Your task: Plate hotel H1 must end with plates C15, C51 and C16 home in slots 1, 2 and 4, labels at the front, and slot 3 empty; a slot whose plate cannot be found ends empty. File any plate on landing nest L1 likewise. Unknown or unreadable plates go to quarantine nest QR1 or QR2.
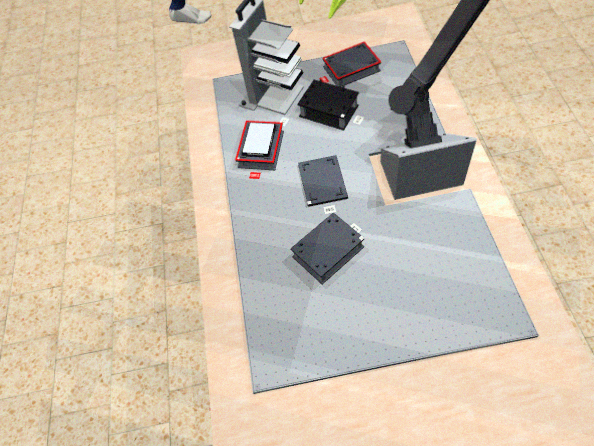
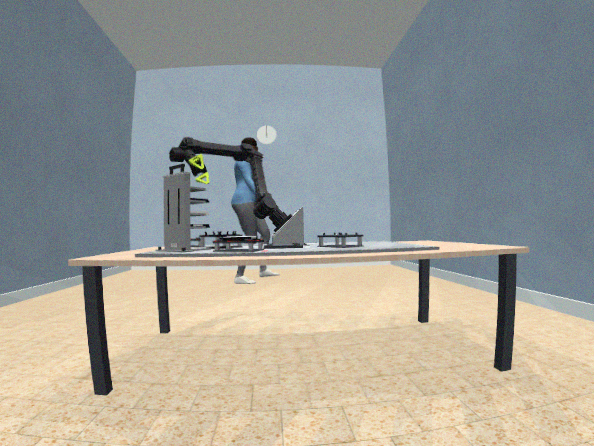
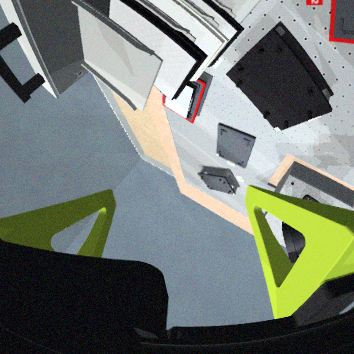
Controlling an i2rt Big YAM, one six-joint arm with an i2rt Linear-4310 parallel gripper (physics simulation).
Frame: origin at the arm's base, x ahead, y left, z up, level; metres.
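Seen in the pictures: gripper, fingertip midpoint: (image 1: pixel 315 11) (image 2: pixel 205 176) (image 3: pixel 178 195); arm's base at its link origin: (image 1: pixel 422 143) (image 2: pixel 284 223).
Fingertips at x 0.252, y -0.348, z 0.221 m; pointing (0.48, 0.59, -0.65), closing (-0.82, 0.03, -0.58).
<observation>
Pixels of each thing's middle, then the offset from my fingertips to it. "*": a spot on its surface instead.
- Plate hotel H1 at the middle of its body: (image 3: pixel 141 20) (image 1: pixel 265 53) (image 2: pixel 184 208) 0.162 m ahead, 0.047 m right, 0.155 m down
- white plate at the middle of its body: (image 3: pixel 173 32) (image 1: pixel 277 61) 0.128 m ahead, 0.026 m right, 0.176 m down
- lower black-edged plate at the middle of its body: (image 3: pixel 194 22) (image 1: pixel 279 74) 0.128 m ahead, 0.026 m right, 0.229 m down
- white-topped dark plate at the middle of its body: (image 3: pixel 178 96) (image 1: pixel 259 139) (image 2: pixel 238 238) 0.219 m ahead, 0.191 m left, 0.281 m down
- red-rimmed nest QR1 at a spot on its surface: (image 1: pixel 242 154) * 0.273 m ahead, 0.241 m left, 0.282 m down
- red-rimmed nest at the middle of its body: (image 1: pixel 351 63) 0.119 m back, 0.115 m right, 0.305 m down
- black raised nest at the middle of its body: (image 3: pixel 279 83) (image 1: pixel 328 102) (image 2: pixel 221 239) 0.016 m back, 0.067 m left, 0.290 m down
- flat dark nest at the middle of its body: (image 1: pixel 322 179) (image 3: pixel 232 147) (image 2: pixel 282 245) 0.041 m ahead, 0.351 m left, 0.319 m down
- hotel's handle at a spot on its surface: (image 1: pixel 245 9) * 0.200 m ahead, 0.083 m right, 0.019 m down
Plate hotel H1 (image 1: pixel 246 70) (image 2: pixel 176 215) (image 3: pixel 60 42) stands at the far left of the mat. Its top grey shelf (image 1: pixel 269 34) (image 3: pixel 120 60) is bare. Below it sit a black-edged plate (image 1: pixel 278 49) (image 3: pixel 150 42), a white plate (image 1: pixel 276 64) and a lower black-edged plate (image 1: pixel 281 77); their labels are unreadable. A white-topped dark plate (image 1: pixel 259 137) (image 3: pixel 181 106) lies on red-rimmed nest QR1 (image 1: pixel 241 154). The other red-rimmed nest (image 1: pixel 352 60) bears no plate. Nest L1, the raised dark one (image 1: pixel 327 247) (image 3: pixel 218 179), is bare. My gripper (image 2: pixel 201 170) (image 3: pixel 178 195) is open and empty, high beside the hotel's top.
A black raised nest (image 1: pixel 329 97) (image 3: pixel 280 77) stands beside the hotel. A flat dark nest (image 1: pixel 322 180) (image 3: pixel 236 144) lies mid-mat. The arm's grey base (image 1: pixel 430 167) (image 2: pixel 290 232) is at the right. The hotel's handle (image 1: pixel 245 9) (image 2: pixel 177 168) rises near the gripper. A person (image 2: pixel 244 185) stands behind the table.
</observation>
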